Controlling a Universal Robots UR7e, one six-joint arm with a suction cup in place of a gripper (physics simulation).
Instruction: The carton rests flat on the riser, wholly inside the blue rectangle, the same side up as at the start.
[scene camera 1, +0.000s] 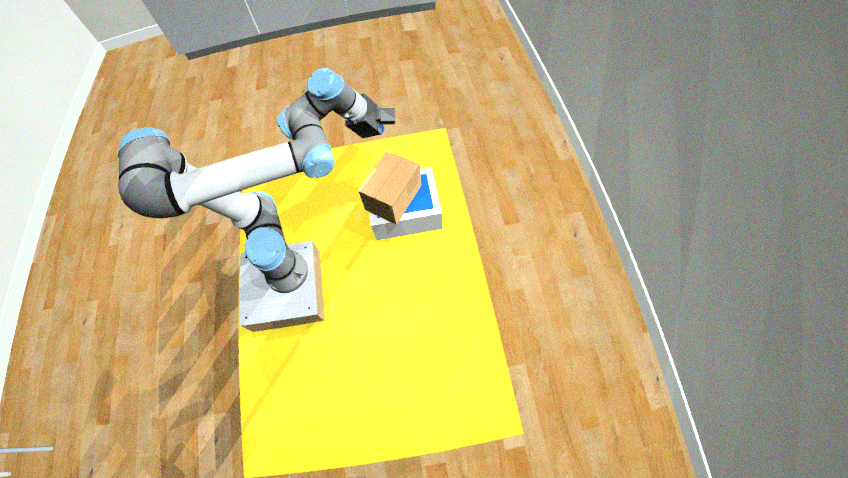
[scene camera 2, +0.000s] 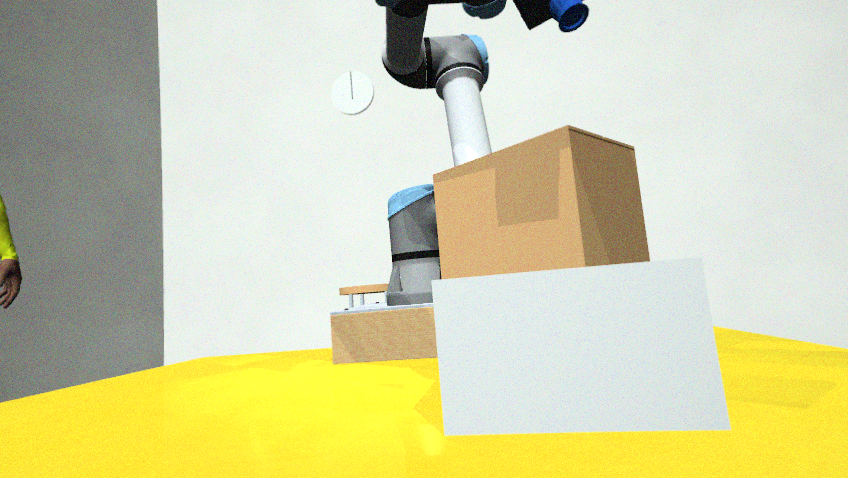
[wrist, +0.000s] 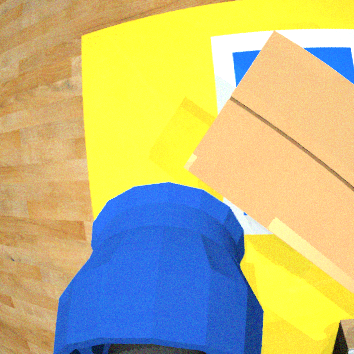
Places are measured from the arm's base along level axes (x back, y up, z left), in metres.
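Pixels of known places: hand, its tool point: (scene camera 2: 573, 18) (wrist: 165, 251); arm's base, origin of its link: (scene camera 1: 287, 272) (scene camera 2: 424, 301).
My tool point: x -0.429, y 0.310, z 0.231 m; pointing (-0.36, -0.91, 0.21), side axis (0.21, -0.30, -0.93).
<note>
For each thing: its middle in the pictures, then the offset to it from my tool point. Level surfaces: height alone.
- brown carton, middle of its body: (wrist: 313, 160) (scene camera 2: 534, 217) (scene camera 1: 391, 187) dx +0.005, dy -0.225, dz -0.066 m
- riser, middle of its body: (scene camera 2: 553, 333) (wrist: 296, 130) (scene camera 1: 403, 203) dx -0.027, dy -0.350, dz -0.066 m
- blue rectangle, middle of its body: (wrist: 301, 129) (scene camera 1: 402, 195) dx -0.027, dy -0.290, dz -0.066 m
- yellow mat, height of its surface: dy -0.410 m
A brown carton (scene camera 1: 391, 178) (scene camera 2: 504, 243) (wrist: 272, 145) sits on the riser (scene camera 1: 409, 225) (scene camera 2: 581, 356) (wrist: 222, 55), its seamed face up. It is turned at an angle to the riser and looks flat, though its bottom edge is hidden in scene camera 2. It covers part of the blue rectangle (scene camera 1: 424, 198) (wrist: 244, 65), crosses the white rim and appears to reach past the riser's edge at one corner. My suction gripper (scene camera 1: 381, 128) (scene camera 2: 572, 19) (wrist: 167, 205) is open, with nothing on its blue cup. It hangs above and apart from the carton, off to one side.
The riser stands on a yellow mat (scene camera 1: 385, 356) (scene camera 2: 267, 409) (wrist: 130, 100). The arm's base block (scene camera 1: 317, 296) (scene camera 2: 380, 338) stands on the mat beyond the riser in scene camera 2. A person's arm (scene camera 2: 5, 249) shows at the left edge. A grey cabinet (scene camera 1: 296, 20) stands past the mat.
</note>
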